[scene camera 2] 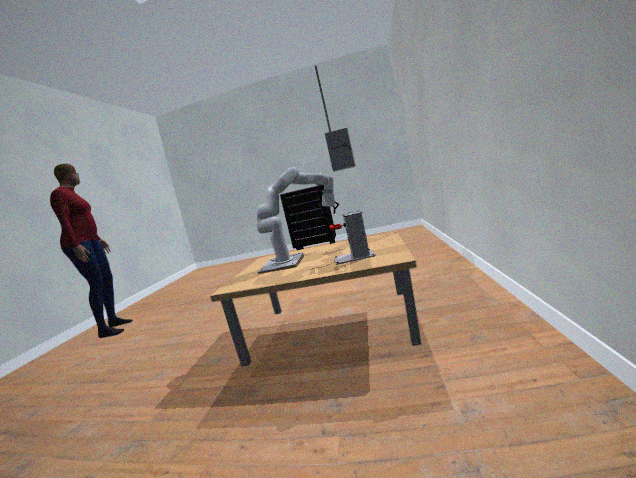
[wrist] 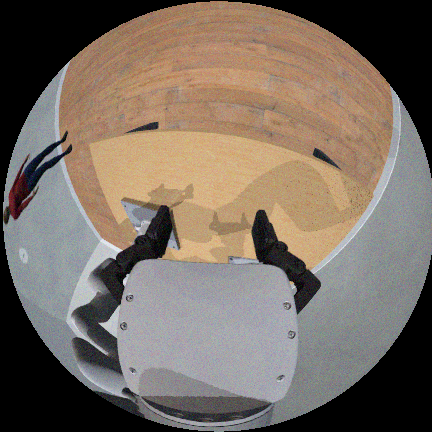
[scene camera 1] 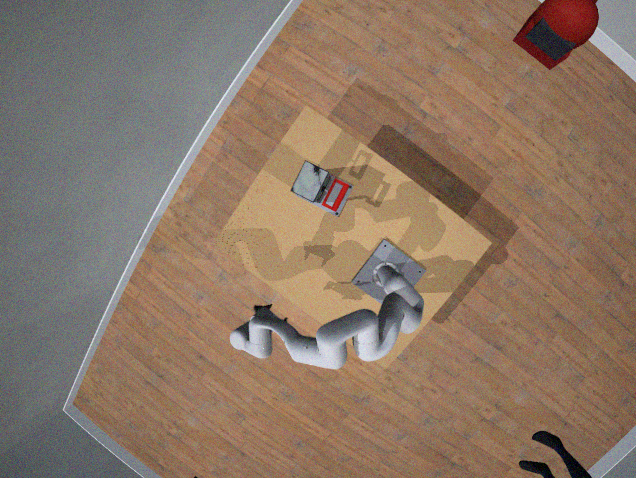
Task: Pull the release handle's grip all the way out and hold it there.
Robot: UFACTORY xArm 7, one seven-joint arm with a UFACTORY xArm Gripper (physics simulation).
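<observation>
The release handle's red grip (scene camera 1: 330, 207) (scene camera 2: 335, 226) is a rectangular loop. It sticks out from the side of an upright grey post (scene camera 1: 310, 180) (scene camera 2: 356, 233) on the table. How far it is drawn out is hard to tell. My gripper (scene camera 1: 263, 308) (scene camera 2: 336, 207) (wrist: 211, 218) is open and empty, its black fingers wide apart. It is apart from the grip, higher than it in scene camera 2 and well off to one side in scene camera 1. The wrist view looks down at the table; a piece of grey plate shows by one finger, and the grip does not show there.
The wooden table (scene camera 1: 257, 205) (scene camera 2: 287, 280) (wrist: 200, 155) carries my arm's base plate (scene camera 1: 366, 274) and the post. A black cabinet (scene camera 2: 308, 215) and a hanging grey box (scene camera 2: 340, 150) are behind. A person in red (scene camera 2: 77, 221) (wrist: 20, 192) stands off to the side.
</observation>
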